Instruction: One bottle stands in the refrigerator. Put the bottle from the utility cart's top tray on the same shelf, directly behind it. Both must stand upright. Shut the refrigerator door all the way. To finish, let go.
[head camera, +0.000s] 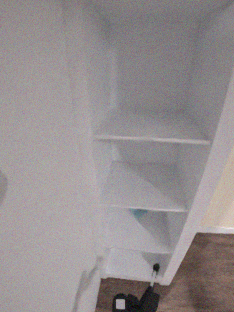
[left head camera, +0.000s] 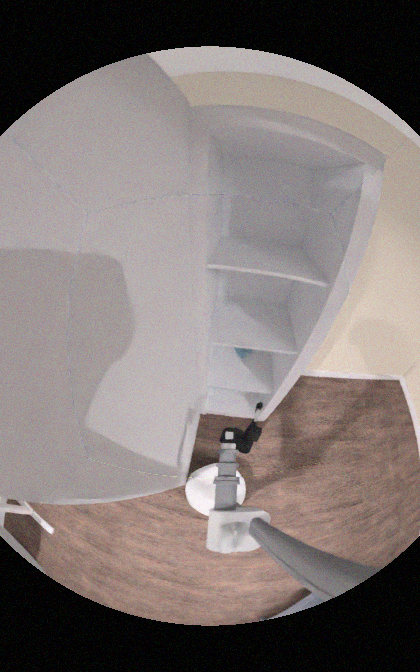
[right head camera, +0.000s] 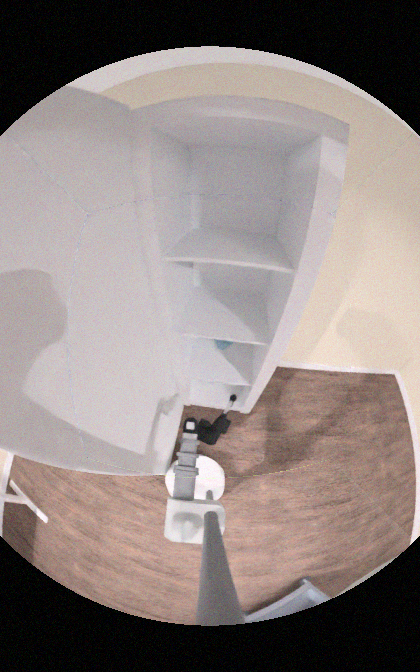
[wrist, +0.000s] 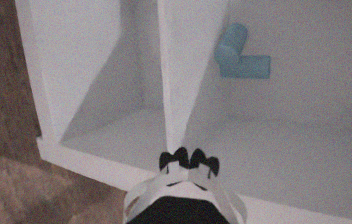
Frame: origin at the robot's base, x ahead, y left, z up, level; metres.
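Seen in the pictures: gripper, between the fingertips: (head camera: 156, 266) (wrist: 189, 160).
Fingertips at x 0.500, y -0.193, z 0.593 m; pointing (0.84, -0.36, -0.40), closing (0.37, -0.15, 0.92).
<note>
A point is followed by its place in that frame.
Two teal bottles are on one refrigerator shelf near the back. In the turned wrist view, one bottle (wrist: 250, 67) @(z 0.581, x 0.952, y -0.165 m) stands upright and the other bottle (wrist: 233, 42) @(z 0.540, x 0.920, y -0.090 m) lies tipped against it, with an end toward the camera. A teal patch of bottle (head camera: 139, 212) @(z 0.552, x 0.912, y -0.128 m) (left head camera: 243, 352) (right head camera: 223, 344) shows below a shelf edge in the head views. The refrigerator door (head camera: 45, 150) @(z 1.347, x 0.417, y 0.185 m) (left head camera: 150, 390) (right head camera: 115, 350) stands wide open at the left. My gripper (head camera: 156, 267) @(z 0.593, x 0.500, y -0.193 m) (left head camera: 259, 405) (right head camera: 233, 398) (wrist: 189, 160) @(z 0.593, x 0.500, y -0.193 m) is shut and empty, low at the refrigerator's front, near its right side, apart from the bottles.
The refrigerator's right wall edge (head camera: 200, 205) @(z 0.962, x 0.608, y -0.364 m) (left head camera: 320, 350) (right head camera: 295, 325) rises close beside the gripper. A pale blue-grey edge, possibly the cart (left head camera: 295, 607) (right head camera: 285, 602), shows at the bottom. A white leg-like piece (left head camera: 37, 517) (right head camera: 32, 507) stands at the lower left.
</note>
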